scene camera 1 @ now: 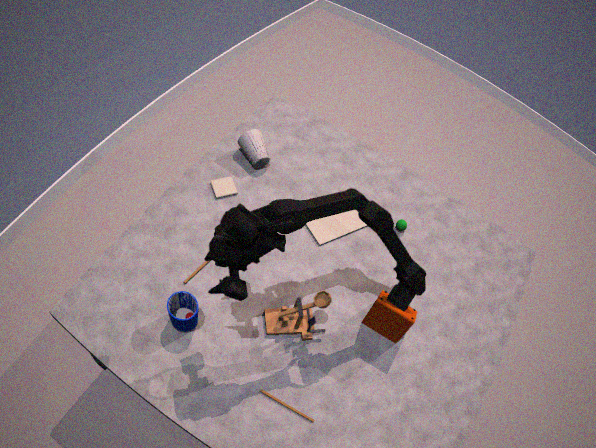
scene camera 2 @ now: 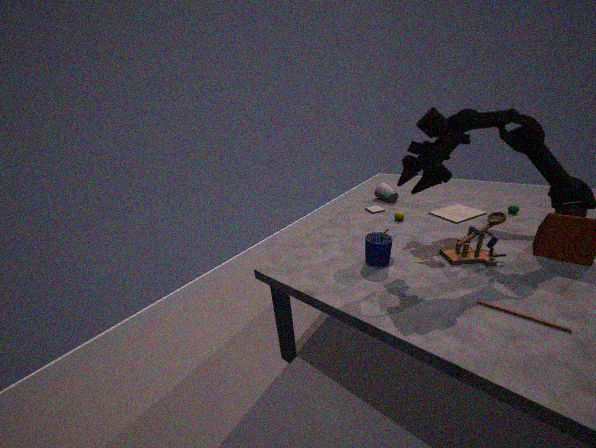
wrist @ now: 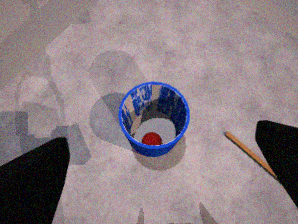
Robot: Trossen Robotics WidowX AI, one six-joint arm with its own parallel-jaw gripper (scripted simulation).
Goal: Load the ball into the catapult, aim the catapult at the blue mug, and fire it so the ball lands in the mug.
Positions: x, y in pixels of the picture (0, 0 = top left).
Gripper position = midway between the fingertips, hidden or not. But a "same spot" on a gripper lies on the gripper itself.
My gripper shows in scene camera 1 (207, 276), in scene camera 2 and in the wrist view. A wooden catapult shows in scene camera 1 and in scene camera 2; in the wrist view it is out of frame. One and the same spot on the wooden catapult: (scene camera 2: 459, 255) is (scene camera 1: 279, 323). The same spot on my gripper: (wrist: 40, 174) is (scene camera 2: 416, 184).
